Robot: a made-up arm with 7 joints. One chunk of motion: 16 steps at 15 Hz.
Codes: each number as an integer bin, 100 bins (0 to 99) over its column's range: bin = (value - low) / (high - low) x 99, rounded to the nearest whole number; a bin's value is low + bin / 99 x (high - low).
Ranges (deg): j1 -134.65..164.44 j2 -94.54..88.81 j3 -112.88..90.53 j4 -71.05..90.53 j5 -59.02..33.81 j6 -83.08..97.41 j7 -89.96..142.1
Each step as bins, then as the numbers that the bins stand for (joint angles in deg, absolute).
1 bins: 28 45 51 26 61 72 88
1 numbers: -50.06 -11.20 -8.09 -28.61 -1.82 48.19 116.32
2 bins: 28 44 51 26 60 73 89
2 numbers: -50.06 -13.05 -8.09 -28.61 -2.76 50.01 118.66
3 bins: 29 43 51 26 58 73 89
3 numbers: -47.04 -14.90 -8.09 -28.61 -4.63 50.01 118.66
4 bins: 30 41 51 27 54 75 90
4 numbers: -44.02 -18.61 -8.09 -26.98 -8.39 53.65 121.00
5 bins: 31 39 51 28 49 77 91
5 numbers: -41.00 -22.31 -8.09 -25.35 -13.07 57.30 123.35
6 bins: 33 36 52 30 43 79 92
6 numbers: -34.95 -27.87 -6.04 -22.09 -18.70 60.95 125.69
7 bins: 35 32 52 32 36 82 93
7 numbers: -28.91 -35.28 -6.04 -18.82 -25.26 66.42 128.04
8 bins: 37 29 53 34 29 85 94
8 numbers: -22.87 -40.83 -3.98 -15.56 -31.83 71.89 130.38
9 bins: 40 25 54 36 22 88 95
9 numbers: -13.81 -48.24 -1.93 -12.29 -38.39 77.36 132.72
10 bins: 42 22 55 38 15 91 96
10 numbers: -7.76 -53.80 0.13 -9.03 -44.95 82.82 135.07
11 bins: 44 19 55 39 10 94 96
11 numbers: -1.72 -59.35 0.13 -7.40 -49.64 88.29 135.07
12 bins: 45 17 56 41 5 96 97
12 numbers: 1.30 -63.06 2.18 -4.13 -54.33 91.94 137.41
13 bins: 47 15 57 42 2 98 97
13 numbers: 7.34 -66.76 4.23 -2.50 -57.14 95.59 137.41
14 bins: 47 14 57 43 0 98 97
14 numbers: 7.34 -68.61 4.23 -0.87 -59.02 95.59 137.41
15 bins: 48 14 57 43 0 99 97
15 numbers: 10.36 -68.61 4.23 -0.87 -59.02 97.41 137.41
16 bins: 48 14 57 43 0 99 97
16 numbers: 10.36 -68.61 4.23 -0.87 -59.02 97.41 137.41
